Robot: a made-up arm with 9 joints. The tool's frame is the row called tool. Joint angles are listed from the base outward. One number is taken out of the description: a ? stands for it. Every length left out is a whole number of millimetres.
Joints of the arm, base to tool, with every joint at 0 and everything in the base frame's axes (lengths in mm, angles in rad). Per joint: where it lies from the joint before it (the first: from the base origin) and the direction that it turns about. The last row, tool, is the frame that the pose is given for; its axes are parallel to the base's.
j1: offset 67 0 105 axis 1 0 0
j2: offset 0 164 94 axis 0 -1 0
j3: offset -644 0 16 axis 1 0 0
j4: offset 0 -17 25 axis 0 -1 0
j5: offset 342 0 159 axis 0 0 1
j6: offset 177 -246 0 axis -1 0 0
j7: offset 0 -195 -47 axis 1 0 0
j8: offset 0 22 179 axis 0 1 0
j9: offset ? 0 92 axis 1 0 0
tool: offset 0 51 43
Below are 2 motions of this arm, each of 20 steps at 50 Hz.
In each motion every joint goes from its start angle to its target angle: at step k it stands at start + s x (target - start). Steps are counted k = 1, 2, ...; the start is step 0. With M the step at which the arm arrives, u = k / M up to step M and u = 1 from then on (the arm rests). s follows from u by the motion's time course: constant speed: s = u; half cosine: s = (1 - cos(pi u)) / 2; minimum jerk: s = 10 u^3 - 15 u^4 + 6 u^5.
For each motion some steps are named. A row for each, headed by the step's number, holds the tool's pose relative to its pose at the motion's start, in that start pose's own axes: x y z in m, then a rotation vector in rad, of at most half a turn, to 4 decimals.
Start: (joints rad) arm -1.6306 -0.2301 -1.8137 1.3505 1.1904 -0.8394 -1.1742 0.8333 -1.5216
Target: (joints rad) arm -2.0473 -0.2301 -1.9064 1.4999 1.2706 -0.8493 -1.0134 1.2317 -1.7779
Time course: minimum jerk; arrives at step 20
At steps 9, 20:
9: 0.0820 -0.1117 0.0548 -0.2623 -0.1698 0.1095
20: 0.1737 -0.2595 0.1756 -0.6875 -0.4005 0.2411

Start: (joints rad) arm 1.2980 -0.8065 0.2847 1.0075 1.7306 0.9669 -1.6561 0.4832 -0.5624
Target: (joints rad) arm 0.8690 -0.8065 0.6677 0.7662 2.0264 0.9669 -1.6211 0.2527 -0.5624
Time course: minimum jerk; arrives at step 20
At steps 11, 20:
11: -0.0099 -0.0823 0.1896 0.1010 -0.2241 -0.0712
20: -0.0314 -0.1450 0.3018 0.1608 -0.3491 -0.1298

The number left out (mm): 128
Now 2 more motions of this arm.
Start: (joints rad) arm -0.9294 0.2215 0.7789 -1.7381 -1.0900 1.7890 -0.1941 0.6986 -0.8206
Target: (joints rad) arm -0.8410 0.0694 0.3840 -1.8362 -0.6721 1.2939 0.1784 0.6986 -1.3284
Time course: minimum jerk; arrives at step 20
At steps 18, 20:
18: 0.0571 0.0704 0.0422 -0.0503 -0.6826 0.2207
20: 0.0580 0.0716 0.0428 -0.0507 -0.6890 0.2222

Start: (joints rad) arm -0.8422 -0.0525 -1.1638 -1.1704 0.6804 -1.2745 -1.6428 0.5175 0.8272
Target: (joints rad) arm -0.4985 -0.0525 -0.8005 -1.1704 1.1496 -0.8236 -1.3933 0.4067 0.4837
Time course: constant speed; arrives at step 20
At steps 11, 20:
11: -0.0232 0.2547 -0.0781 -0.4345 -0.0078 0.6179
20: -0.1532 0.4133 -0.1504 -0.7282 -0.1609 1.1464

